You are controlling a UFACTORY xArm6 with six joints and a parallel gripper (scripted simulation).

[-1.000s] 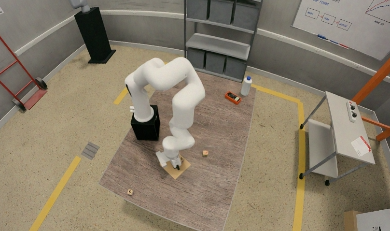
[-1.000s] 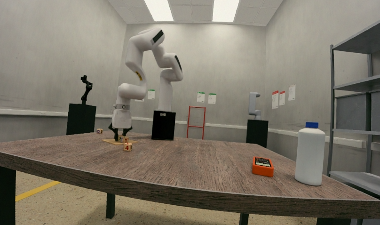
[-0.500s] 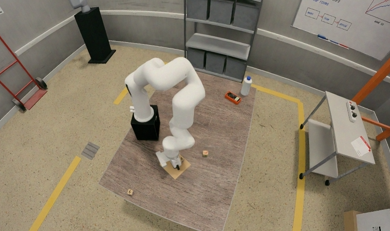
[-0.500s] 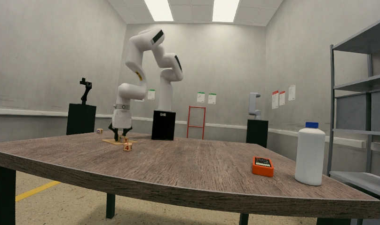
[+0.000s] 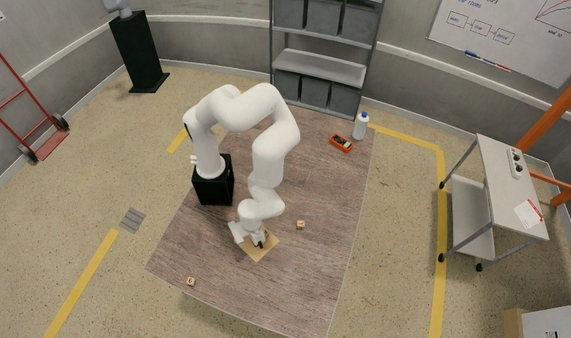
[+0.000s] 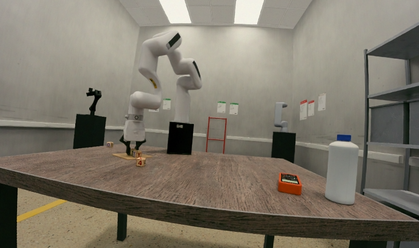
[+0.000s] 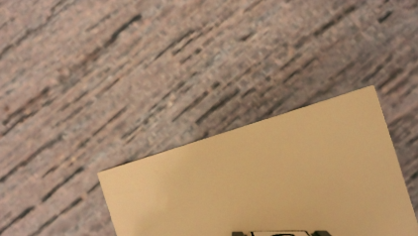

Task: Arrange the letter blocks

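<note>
Right now my hand is 2 cm above the tan mat. Round my hand: white bottle (45 cm ahead, 71 cm to the left, 6 cm above).
</note>
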